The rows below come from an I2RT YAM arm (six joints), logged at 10 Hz.
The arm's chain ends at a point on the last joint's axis. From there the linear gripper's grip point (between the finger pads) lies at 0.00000 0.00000 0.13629 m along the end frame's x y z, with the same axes.
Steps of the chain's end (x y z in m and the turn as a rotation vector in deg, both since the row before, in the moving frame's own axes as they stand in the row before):
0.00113, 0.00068, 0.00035, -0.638, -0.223, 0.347
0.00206, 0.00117, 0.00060, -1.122, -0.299, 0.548
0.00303, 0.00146, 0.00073, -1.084, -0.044, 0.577
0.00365, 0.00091, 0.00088, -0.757, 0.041, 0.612
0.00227, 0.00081, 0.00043, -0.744, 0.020, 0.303
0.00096, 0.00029, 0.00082, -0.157, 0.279, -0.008
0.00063, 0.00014, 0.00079, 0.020, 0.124, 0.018
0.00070, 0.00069, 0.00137, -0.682, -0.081, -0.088
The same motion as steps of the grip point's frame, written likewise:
0.00059, 0.00220, 0.00034, -0.638, -0.223, 0.347
0.00134, 0.00384, 0.00057, -1.122, -0.299, 0.548
0.00291, 0.00404, 0.00071, -1.084, -0.044, 0.577
0.00374, 0.00271, 0.00087, -0.757, 0.041, 0.612
0.00231, 0.00258, 0.00042, -0.744, 0.020, 0.303
0.00162, 0.00066, 0.00082, -0.157, 0.279, -0.008
0.00092, 0.00009, 0.00079, 0.020, 0.124, 0.018
0.00051, 0.00231, 0.00136, -0.682, -0.081, -0.088

